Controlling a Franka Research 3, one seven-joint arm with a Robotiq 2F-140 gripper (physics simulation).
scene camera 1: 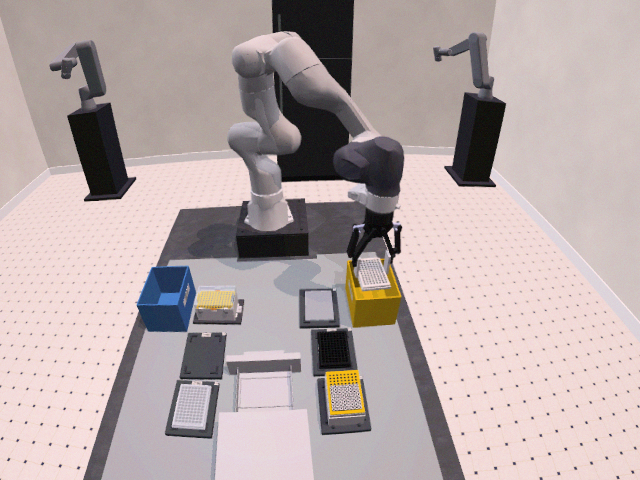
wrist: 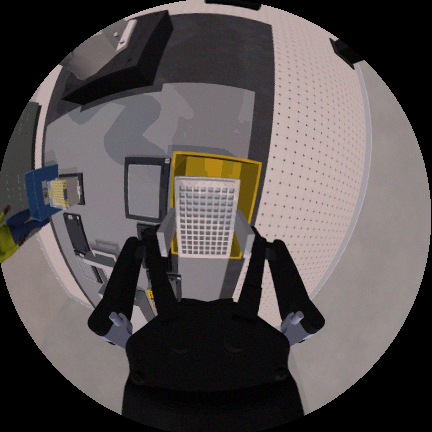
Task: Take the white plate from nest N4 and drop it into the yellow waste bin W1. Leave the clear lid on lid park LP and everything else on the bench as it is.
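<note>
My gripper point(scene camera 1: 372, 266) point(wrist: 205, 217) is shut on the white plate point(scene camera 1: 373, 274) point(wrist: 206, 215), with one finger at each long side. The plate is over the opening of the yellow bin point(scene camera 1: 375, 311) point(wrist: 200, 165). In the wrist view, bin opening shows beyond its far edge and along its right side. Its exact height against the rim is hard to tell. A pale flat piece point(scene camera 1: 318, 304) point(wrist: 145, 190), perhaps the clear lid, lies on a dark-framed holder left of the bin. Nest labels are unreadable.
A blue bin point(scene camera 1: 165, 312) point(wrist: 35, 195) stands at left beside a yellow tip rack point(scene camera 1: 216, 300). A bare dark nest point(scene camera 1: 203, 355), a white plate on a nest point(scene camera 1: 191, 406), a black rack point(scene camera 1: 333, 348) and a yellow-topped rack point(scene camera 1: 345, 395) stand nearer the front.
</note>
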